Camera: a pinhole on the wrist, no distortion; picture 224 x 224 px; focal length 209.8 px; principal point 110.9 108.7 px. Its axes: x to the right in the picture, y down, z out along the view. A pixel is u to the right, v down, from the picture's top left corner.
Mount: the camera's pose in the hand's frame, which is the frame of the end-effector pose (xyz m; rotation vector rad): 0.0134 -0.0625 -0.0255 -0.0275 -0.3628 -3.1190
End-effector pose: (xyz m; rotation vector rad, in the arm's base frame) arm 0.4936 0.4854 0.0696 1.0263 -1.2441 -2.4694
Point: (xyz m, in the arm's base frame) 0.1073 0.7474 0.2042
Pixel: 78 136
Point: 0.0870 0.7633 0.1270
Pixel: 56 165
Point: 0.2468 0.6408 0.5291
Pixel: 164 19
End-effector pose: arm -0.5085 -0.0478 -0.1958 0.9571 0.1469 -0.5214
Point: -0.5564 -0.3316 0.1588
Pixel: 147 83
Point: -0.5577 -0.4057 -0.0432
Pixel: 104 166
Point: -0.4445 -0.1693 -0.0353
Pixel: 88 18
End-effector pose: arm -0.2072 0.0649 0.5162 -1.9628 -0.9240 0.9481
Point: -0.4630 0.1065 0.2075
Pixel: 117 41
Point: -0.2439 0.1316 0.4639
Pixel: 39 32
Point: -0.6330 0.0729 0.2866
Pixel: 171 100
